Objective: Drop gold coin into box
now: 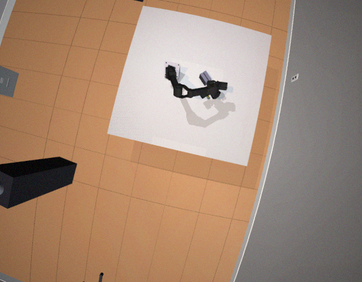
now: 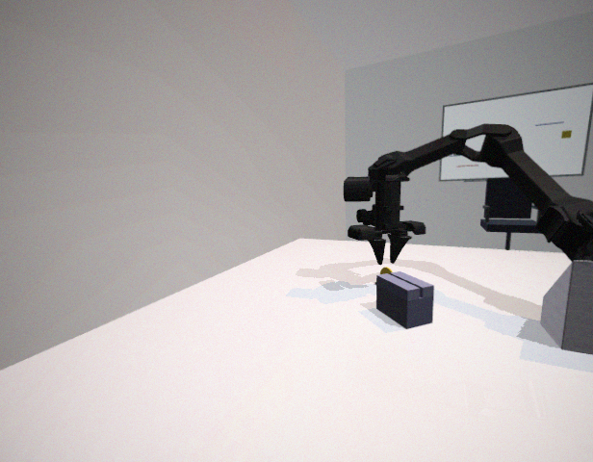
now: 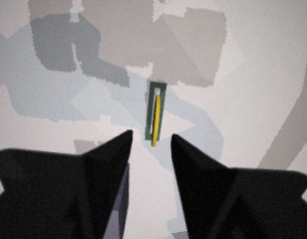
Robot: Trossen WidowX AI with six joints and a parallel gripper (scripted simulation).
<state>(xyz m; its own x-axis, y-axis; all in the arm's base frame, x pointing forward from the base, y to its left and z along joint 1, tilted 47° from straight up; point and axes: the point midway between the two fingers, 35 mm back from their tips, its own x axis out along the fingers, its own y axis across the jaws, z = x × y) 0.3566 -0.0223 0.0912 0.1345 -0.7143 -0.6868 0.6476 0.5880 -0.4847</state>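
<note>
My gripper tip is 4 cm above the coin.
</note>
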